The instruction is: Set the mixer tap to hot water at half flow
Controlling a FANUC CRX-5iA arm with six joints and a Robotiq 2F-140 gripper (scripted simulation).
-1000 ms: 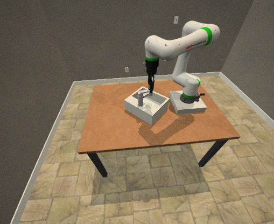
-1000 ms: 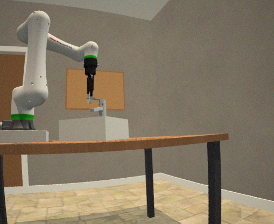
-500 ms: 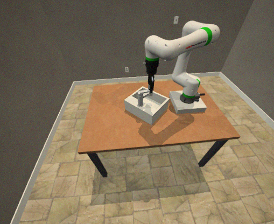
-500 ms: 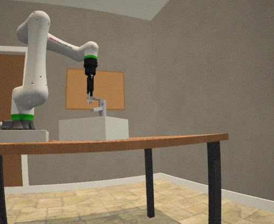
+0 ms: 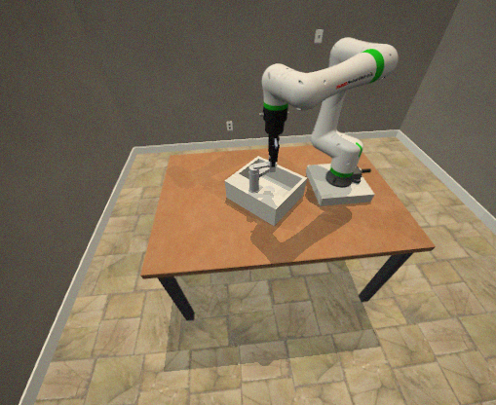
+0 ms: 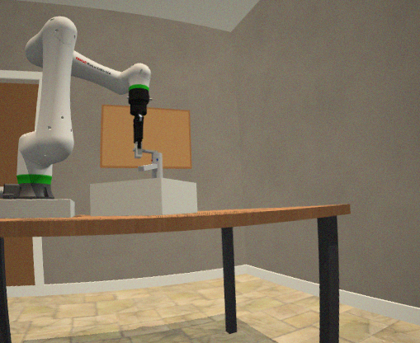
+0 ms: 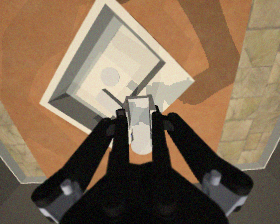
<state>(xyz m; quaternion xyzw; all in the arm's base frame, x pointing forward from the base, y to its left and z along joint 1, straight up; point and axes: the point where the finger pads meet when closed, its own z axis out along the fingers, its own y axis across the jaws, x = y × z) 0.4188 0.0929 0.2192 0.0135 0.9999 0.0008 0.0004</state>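
The lever lies 30 mm ahead of my hand. From my hand the other things lie so: white sink block: 80 mm to the right, 240 mm below; then mixer tap: 60 mm ahead, 10 mm to the right, 50 mm below.
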